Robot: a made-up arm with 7 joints.
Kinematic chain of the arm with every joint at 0, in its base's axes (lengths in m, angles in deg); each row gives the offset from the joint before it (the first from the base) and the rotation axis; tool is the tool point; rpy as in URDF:
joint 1: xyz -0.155 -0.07 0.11 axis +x
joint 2: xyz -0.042 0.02 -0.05 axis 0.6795 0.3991 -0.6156
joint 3: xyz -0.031 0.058 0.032 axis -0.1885 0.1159 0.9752
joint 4: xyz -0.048 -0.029 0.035 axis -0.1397 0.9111 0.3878
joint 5: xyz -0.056 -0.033 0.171 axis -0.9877 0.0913 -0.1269
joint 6: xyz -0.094 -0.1 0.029 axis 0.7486 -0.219 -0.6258
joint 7: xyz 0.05 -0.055 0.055 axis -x
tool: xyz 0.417 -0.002 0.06 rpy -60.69 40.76 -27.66
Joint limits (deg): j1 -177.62..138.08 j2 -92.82..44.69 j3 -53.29..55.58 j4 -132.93..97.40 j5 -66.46..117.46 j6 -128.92..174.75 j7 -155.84..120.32
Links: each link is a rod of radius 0.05 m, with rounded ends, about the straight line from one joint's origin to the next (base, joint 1, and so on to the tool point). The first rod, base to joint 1, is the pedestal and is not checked.
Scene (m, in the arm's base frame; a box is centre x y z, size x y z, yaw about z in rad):
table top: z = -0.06
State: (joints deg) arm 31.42 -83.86 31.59 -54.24 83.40 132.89 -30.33
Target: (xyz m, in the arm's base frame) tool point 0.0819 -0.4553 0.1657
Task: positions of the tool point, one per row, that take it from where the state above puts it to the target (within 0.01 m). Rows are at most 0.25 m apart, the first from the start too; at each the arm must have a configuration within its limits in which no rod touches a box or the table.
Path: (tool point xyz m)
1: -0.2261 -0.6831 0.2942
2: -0.0457 -0.5986 0.2319
3: 0.0819 -0.4553 0.1657

